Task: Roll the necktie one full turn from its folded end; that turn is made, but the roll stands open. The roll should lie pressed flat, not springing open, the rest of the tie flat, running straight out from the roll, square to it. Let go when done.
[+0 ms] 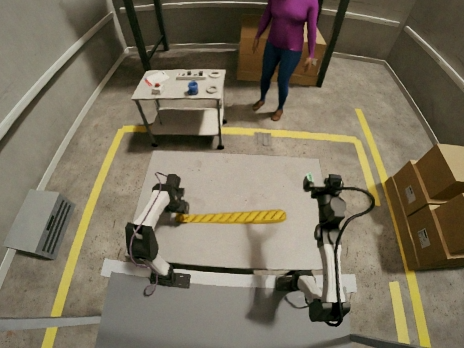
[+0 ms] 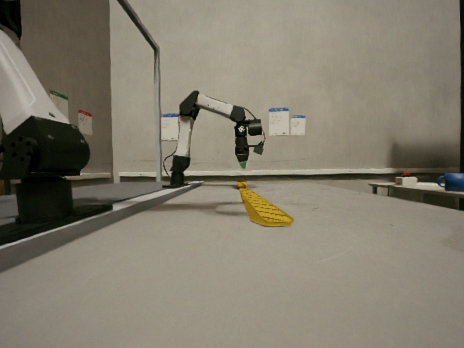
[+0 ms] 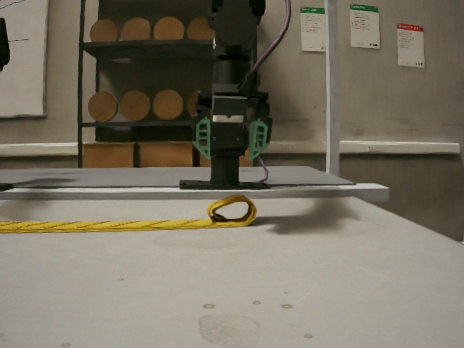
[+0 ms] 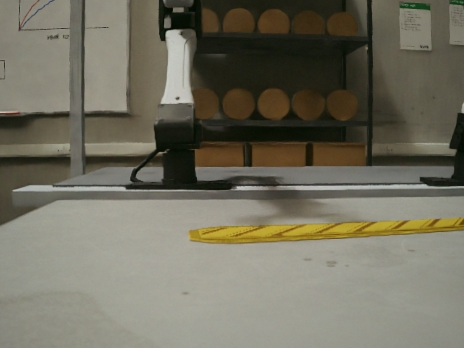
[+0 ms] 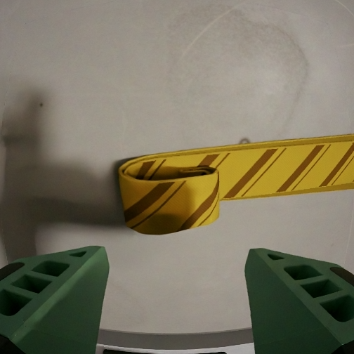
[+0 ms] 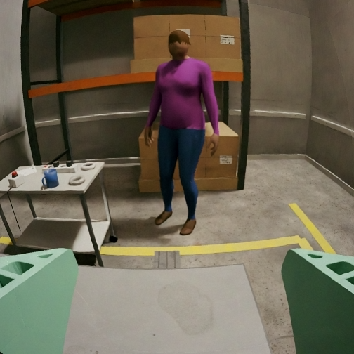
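The yellow striped necktie [image 1: 235, 217] [image 2: 265, 207] [image 3: 125, 226] [image 4: 300, 232] [image 5: 280, 170] lies flat on the table and runs nearly straight from the roll. The roll [image 3: 254, 210] [image 5: 170, 205] [image 2: 242, 184] is at the tie's left end. It stands open as a rounded, hollow loop, with the folded end inside. My left gripper [image 5: 176, 259] [image 3: 230, 156] [image 2: 243, 165] is open, pointing down above the roll, with a finger to each side and nothing between them. My right gripper [image 6: 179, 265] is open and empty, held up level at the right, away from the tie.
The grey table [image 1: 240, 180] carries the tie. Past its far edge stand a white cart [image 1: 172, 93] with a blue mug [image 1: 193, 88] and a person in a purple top [image 1: 289, 25]. Cardboard boxes [image 1: 435, 215] are stacked at the right.
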